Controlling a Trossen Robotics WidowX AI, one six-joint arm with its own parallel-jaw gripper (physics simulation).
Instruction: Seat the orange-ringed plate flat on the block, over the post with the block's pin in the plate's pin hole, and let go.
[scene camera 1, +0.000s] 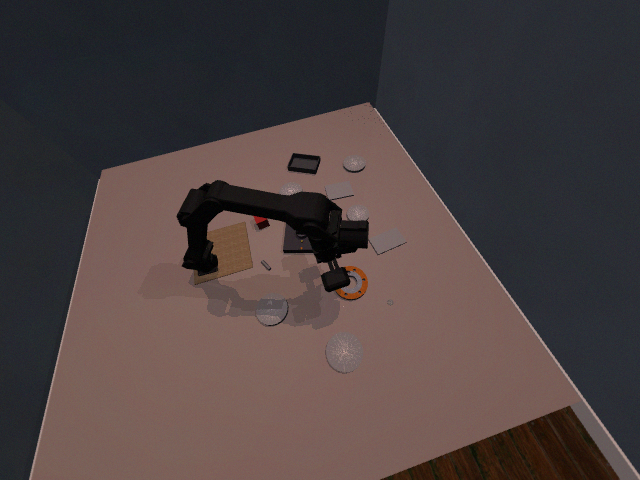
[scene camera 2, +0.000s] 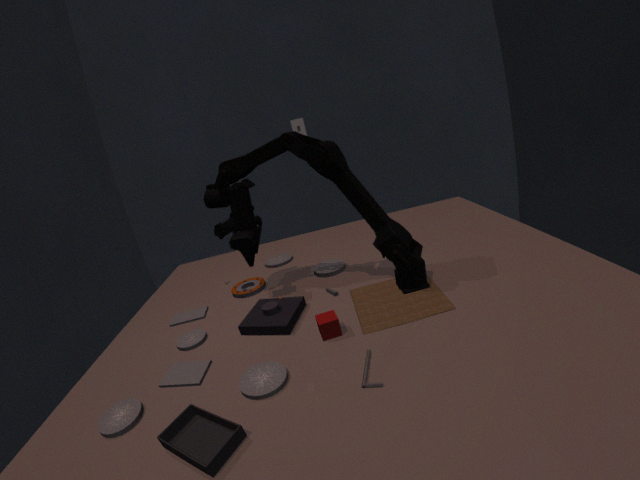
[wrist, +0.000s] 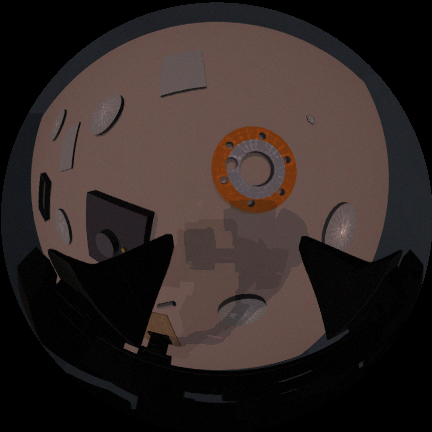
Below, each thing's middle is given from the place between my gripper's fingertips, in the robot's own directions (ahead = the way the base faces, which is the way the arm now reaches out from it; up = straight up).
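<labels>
I find the orange-ringed plate (wrist: 236, 191) 50 mm ahead of my hand, 30 mm to the right of it and 90 mm below it. The dark block (scene camera 2: 255, 323) is 50 mm behind my hand, 180 mm to the left of it and 90 mm below it, while the black tray (scene camera 2: 199, 437) sits 40 mm ahead of my hand, 520 mm to the left of it and 90 mm below it.
</labels>
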